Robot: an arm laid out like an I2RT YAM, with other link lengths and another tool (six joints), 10 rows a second.
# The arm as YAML. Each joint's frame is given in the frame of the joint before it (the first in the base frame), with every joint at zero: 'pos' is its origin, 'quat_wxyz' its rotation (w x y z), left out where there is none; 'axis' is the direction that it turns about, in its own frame. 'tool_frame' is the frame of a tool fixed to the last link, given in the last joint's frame.
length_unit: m
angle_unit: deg
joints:
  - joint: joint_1
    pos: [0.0, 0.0, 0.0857]
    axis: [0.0, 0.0, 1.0]
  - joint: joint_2
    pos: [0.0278, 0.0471, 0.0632]
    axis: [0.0, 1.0, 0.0]
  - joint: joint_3
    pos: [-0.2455, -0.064, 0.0]
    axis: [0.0, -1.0, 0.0]
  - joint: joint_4
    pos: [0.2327, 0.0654, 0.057]
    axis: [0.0, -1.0, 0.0]
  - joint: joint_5
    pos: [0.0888, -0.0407, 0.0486]
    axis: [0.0, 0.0, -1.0]
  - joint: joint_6
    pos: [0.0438, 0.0, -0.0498]
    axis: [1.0, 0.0, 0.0]
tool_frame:
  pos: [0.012, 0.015, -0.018]
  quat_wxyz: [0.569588, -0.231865, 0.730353, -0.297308]
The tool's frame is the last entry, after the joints.
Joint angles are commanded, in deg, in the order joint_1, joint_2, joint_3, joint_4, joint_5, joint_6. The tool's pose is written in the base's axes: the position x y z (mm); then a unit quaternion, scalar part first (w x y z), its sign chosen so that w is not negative. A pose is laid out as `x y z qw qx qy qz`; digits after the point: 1 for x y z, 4 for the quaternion.
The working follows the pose.
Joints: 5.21 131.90 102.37 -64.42 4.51 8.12
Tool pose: 391.9 56.6 122.2 0.1580 0.3480 -0.9213 0.0720
Where each joint sits with the arm in this pose, in the base's axes (m; each line is computed from the numbers above, not from the rounded line before):
joint_1: 0.0000 0.0000 0.0857
joint_2: 0.0234 0.0494 0.1489
joint_3: 0.1925 0.0006 0.3316
joint_4: 0.4162 0.0866 0.2665
joint_5: 0.4621 0.0500 0.1746
joint_6: 0.4099 0.0417 0.1345
the tool: 0.3919 0.0566 0.1222

